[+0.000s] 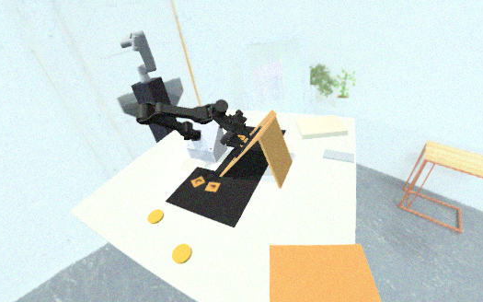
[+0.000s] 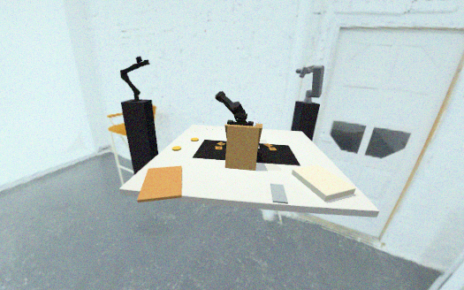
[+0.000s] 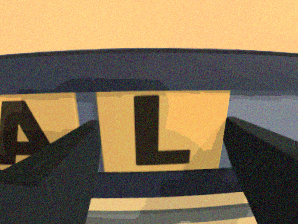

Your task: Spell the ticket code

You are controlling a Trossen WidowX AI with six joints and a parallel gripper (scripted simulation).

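The letter tile is right at my gripper tip. Round my gripper tip: white ticket 8 cm below, 7 cm to the left, 5 cm behind; black mat 18 cm below, 15 cm behind, 8 cm to the left; grey card 43 cm ahead, 18 cm below, 17 cm to the left.
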